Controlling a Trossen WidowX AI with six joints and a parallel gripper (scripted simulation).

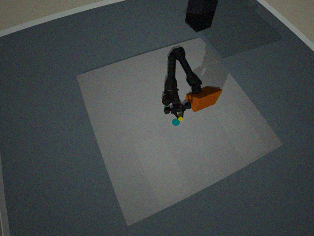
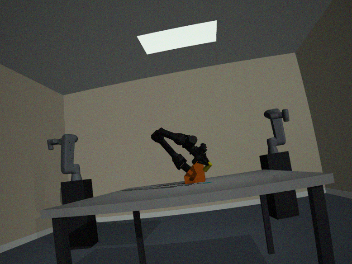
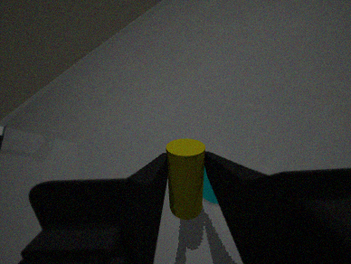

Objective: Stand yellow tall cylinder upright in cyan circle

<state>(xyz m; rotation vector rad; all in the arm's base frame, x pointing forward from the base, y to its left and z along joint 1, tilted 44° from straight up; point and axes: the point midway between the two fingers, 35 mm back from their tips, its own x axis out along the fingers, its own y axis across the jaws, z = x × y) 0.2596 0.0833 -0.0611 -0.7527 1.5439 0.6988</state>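
Right now my gripper tip is 3 cm to the left of the cyan circle and 12 cm above it. Also, from my gripper tip: yellow cylinder 1 cm behind, 1 cm to the right, 1 cm below.
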